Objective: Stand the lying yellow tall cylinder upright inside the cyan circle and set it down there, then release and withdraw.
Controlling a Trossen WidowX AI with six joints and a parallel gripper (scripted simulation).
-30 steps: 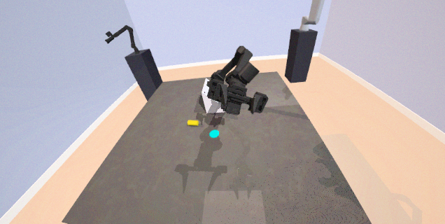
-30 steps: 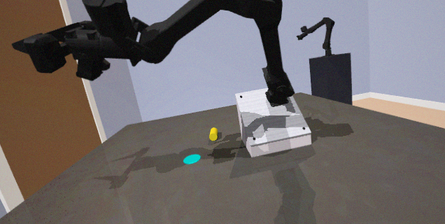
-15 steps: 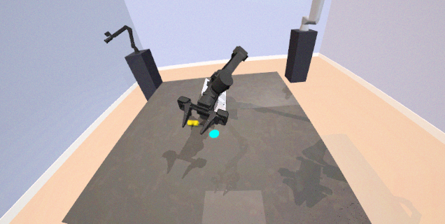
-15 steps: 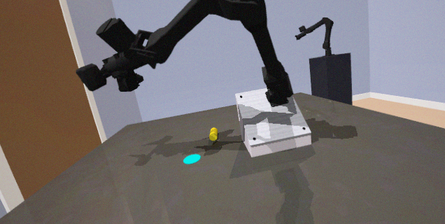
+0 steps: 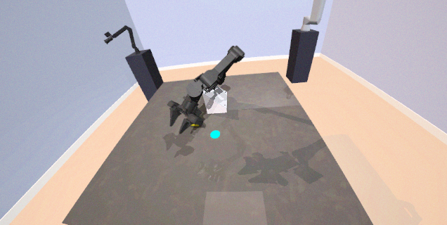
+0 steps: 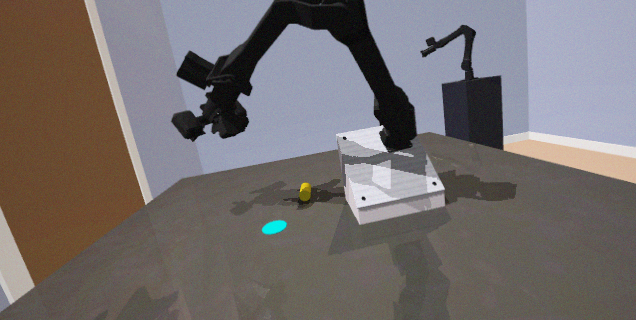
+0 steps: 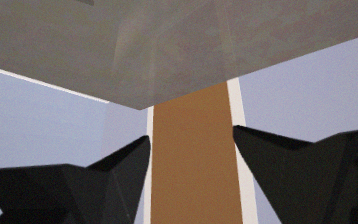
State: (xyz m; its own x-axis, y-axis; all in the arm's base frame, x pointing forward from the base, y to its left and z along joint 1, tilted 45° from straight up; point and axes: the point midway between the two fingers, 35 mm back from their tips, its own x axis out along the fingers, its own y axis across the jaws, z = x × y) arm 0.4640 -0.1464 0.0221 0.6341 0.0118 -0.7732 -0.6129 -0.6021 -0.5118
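Right now the yellow tall cylinder is 240 mm behind my gripper tip, 220 mm below it and 20 mm to the right of it. From my gripper tip the other things lie so: cyan circle: 230 mm below, 150 mm behind, 130 mm to the left.
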